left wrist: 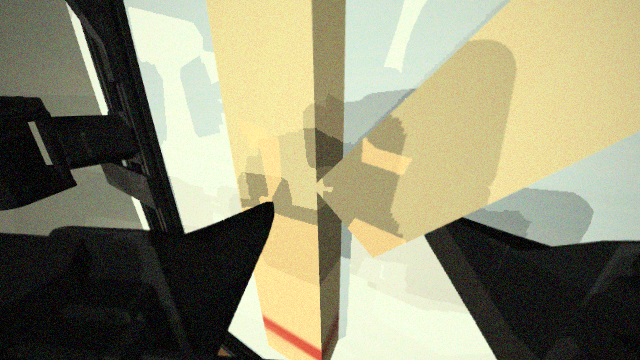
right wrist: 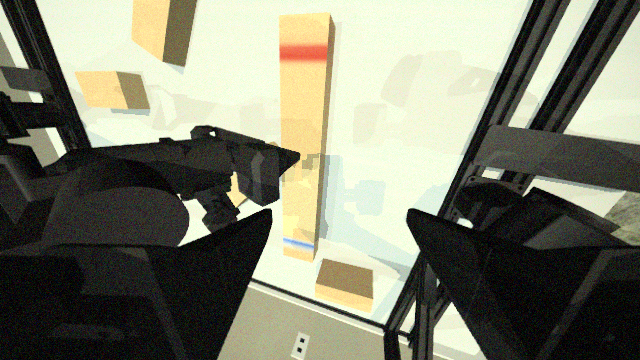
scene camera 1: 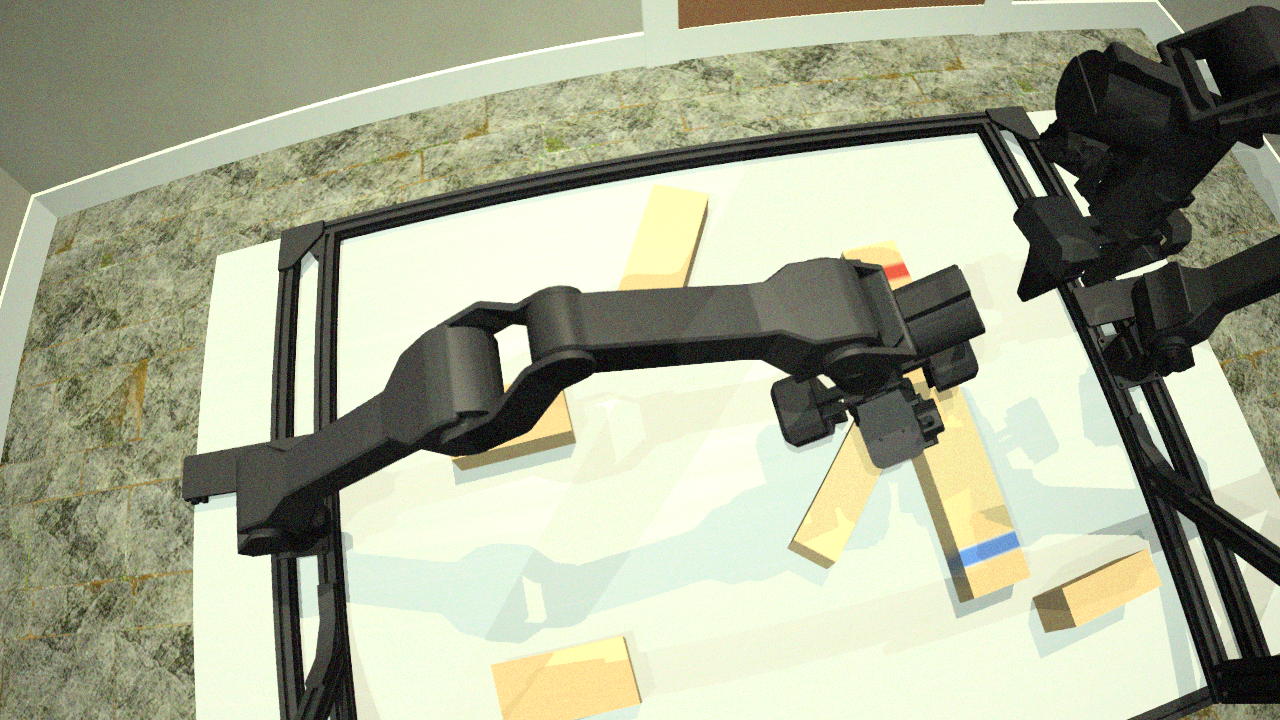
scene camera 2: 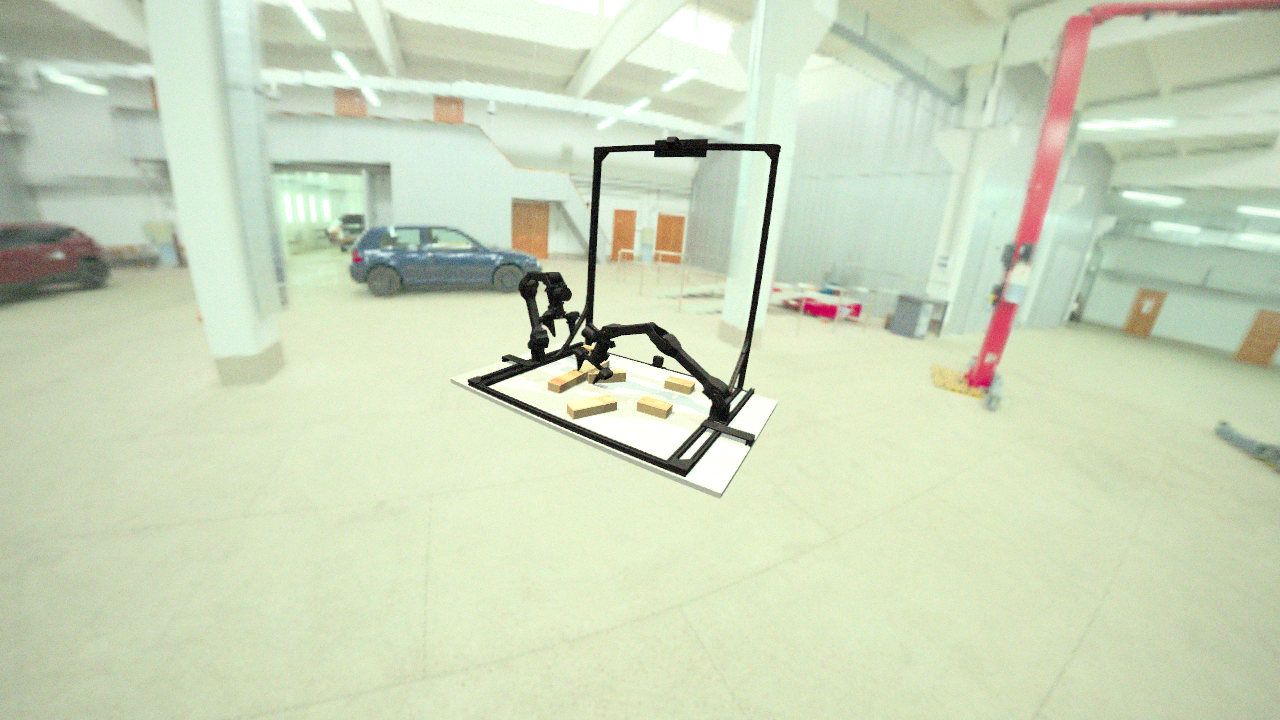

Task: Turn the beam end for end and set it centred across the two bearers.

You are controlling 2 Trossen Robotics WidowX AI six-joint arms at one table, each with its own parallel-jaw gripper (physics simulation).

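Frame: origin at the left arm's base, x ahead, y left, z up, level; centimetres.
Seen in the pictures: left gripper, fingertip midpoint: (left wrist: 345,210) (right wrist: 280,149) (scene camera 2: 585,377); right gripper, fingertip midpoint: (right wrist: 339,214) (scene camera 1: 1053,290) (scene camera 2: 563,336); left arm's base, origin of the base link: (right wrist: 58,115) (scene camera 1: 301,526) (scene camera 2: 719,418); right arm's base, origin of the base link: (left wrist: 127,137) (right wrist: 483,200) (scene camera 1: 1127,359) (scene camera 2: 538,360).
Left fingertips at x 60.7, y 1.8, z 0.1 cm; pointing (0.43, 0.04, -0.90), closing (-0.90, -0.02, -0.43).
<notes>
Pixels of each thing's top centre, then the offset from my left fingertips to it.
- long wooden beam, middle of its top: (left wrist: 269,174) (scene camera 1: 936,403) (right wrist: 299,168) (scene camera 2: 581,370) dx +4.3, dy -2.1, dz +1.8 cm
- shorter block, middle of its top: (left wrist: 568,68) (scene camera 1: 855,472) (right wrist: 241,184) (scene camera 2: 606,371) dx -6.2, dy -7.0, dz +2.4 cm
The long wooden beam (scene camera 1: 971,474) (scene camera 2: 567,380) (left wrist: 285,240) (right wrist: 303,100) lies flat, with a red band near one end and a blue band near the other. A shorter block (scene camera 1: 834,514) (left wrist: 450,100) lies slantwise beside its middle; contact is unclear. Several plain blocks lie about, and I cannot tell which are the two bearers. My left gripper (scene camera 2: 591,368) (left wrist: 345,210) is open and empty, above the beam and the slanting block's near corner; its arm hides part of both in scene camera 1. My right gripper (scene camera 2: 563,327) (right wrist: 339,214) is open and empty, raised to the side of the beam.
One block (scene camera 1: 666,232) (scene camera 2: 592,408) lies at the top in scene camera 1, another (scene camera 1: 546,425) (scene camera 2: 654,407) under my left arm. A third (scene camera 1: 568,680) (scene camera 2: 679,384) lies at the bottom. Another (scene camera 1: 1105,591) (right wrist: 345,282) lies near the beam's blue end. A black frame (scene camera 1: 626,170) borders the table.
</notes>
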